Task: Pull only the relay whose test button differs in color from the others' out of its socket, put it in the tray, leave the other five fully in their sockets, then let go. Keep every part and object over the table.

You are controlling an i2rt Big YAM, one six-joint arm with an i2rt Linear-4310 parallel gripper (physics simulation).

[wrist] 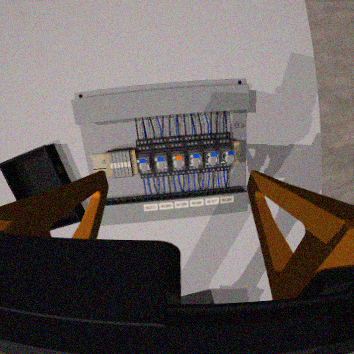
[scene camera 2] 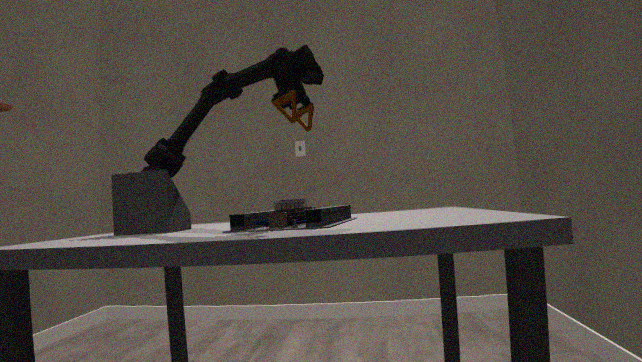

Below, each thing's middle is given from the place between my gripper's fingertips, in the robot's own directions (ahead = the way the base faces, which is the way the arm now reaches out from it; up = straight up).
Scene:
I see the grey panel (wrist: 97, 137) 26 cm below my hand, 3 cm behind it and 2 cm to the left of it.

